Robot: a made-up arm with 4 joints. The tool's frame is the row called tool.
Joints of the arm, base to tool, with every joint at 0 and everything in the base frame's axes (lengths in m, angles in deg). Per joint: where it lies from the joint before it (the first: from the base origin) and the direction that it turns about. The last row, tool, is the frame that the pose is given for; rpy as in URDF.
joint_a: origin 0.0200 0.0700 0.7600 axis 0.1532 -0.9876 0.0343
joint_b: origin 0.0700 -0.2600 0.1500 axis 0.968 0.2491 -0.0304
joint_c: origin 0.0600 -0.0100 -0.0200 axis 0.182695 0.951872 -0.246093
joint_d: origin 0.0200 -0.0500 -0.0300 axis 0 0 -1
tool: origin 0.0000 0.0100 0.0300 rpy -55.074 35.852 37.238
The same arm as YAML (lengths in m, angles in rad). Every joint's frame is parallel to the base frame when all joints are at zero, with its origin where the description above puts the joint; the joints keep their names.
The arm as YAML. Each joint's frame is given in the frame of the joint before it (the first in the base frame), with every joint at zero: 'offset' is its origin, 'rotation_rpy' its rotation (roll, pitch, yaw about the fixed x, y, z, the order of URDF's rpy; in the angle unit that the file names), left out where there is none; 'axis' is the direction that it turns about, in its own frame. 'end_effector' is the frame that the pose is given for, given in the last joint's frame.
length_unit: m
angle_unit: rad
chain:
  - id: joint_a
    offset: [0.02, 0.07, 0.76]
    axis: [0.1532, -0.9876, 0.0343]
  - id: joint_b
    offset: [0.07, -0.26, 0.15]
    axis: [0.968, 0.2491, -0.0304]
  - id: joint_c
    offset: [0.06, -0.01, -0.02]
    axis: [0.182695, 0.951872, -0.246093]
  - id: joint_d
    offset: [0.02, -0.05, -0.03]
    axis: "-z"
end_effector:
  offset: [0.0, 0.01, 0.03]
  rotation_rpy: [-0.9612, 0.6257, 0.6499]

